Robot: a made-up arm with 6 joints. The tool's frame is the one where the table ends. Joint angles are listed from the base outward.
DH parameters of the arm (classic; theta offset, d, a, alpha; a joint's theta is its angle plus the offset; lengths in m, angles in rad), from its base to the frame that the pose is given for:
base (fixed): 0 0.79 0.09 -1.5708
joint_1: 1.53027 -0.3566 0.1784 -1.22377
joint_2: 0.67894 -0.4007 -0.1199 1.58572
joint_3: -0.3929 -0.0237 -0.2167 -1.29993
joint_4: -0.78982 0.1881 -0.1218 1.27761
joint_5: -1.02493 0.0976 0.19 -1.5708
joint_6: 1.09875 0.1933 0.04 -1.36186
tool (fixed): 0.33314 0.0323 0 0
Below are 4 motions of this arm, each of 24 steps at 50 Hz.
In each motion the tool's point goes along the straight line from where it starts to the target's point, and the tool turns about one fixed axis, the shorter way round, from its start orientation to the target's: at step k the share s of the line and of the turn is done. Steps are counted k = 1, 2, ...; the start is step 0. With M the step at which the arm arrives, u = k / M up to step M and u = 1 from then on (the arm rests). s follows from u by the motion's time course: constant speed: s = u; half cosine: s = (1 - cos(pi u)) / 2; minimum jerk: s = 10 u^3 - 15 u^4 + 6 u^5.
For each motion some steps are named. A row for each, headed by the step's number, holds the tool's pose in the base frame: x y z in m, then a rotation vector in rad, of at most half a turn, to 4 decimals.
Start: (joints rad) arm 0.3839 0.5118 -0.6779 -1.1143 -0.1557 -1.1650
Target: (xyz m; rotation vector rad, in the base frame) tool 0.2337 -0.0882 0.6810 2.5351 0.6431 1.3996
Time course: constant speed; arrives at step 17
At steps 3, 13, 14, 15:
3: 0.1821 -0.1106 0.5882 2.4166 0.7778 0.9907
13: 0.2190 -0.0946 0.6545 2.5065 0.6854 1.2805
14: 0.2226 -0.0930 0.6611 2.5141 0.6751 1.3101
15: 0.2263 -0.0914 0.6677 2.5214 0.6647 1.3398

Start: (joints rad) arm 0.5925 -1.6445 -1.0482 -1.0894 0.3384 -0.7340
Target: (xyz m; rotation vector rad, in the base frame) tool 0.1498 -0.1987 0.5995 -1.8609 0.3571 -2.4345
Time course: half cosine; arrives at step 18
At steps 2, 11, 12, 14, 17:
2: 0.1620 -0.2713 0.7039 -2.2897 0.9437 -1.4379
11: 0.1540 -0.2233 0.6349 -2.0529 0.5771 -2.1200
12: 0.1530 -0.2174 0.6264 -2.0111 0.5261 -2.1982
14: 0.1513 -0.2075 0.6121 -1.9347 0.4376 -2.3262
17: 0.1499 -0.1993 0.6003 -1.8659 0.3624 -2.4276

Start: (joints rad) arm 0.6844 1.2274 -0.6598 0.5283 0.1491 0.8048
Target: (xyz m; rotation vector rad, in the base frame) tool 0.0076 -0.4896 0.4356 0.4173 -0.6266 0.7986
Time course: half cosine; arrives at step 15
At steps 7, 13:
7: 0.0357 -0.4730 0.4350 0.2092 -0.8263 0.6703
13: 0.0098 -0.4883 0.4356 0.4012 -0.6427 0.7890

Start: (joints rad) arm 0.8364 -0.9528 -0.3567 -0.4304 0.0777 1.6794
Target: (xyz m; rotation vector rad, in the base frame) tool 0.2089 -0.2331 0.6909 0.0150 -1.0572 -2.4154
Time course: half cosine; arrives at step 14
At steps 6, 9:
6: 0.2198 -0.2548 0.7254 0.2058 -1.0641 -2.5244
9: 0.2139 -0.2432 0.7069 0.1021 -1.0612 -2.4671

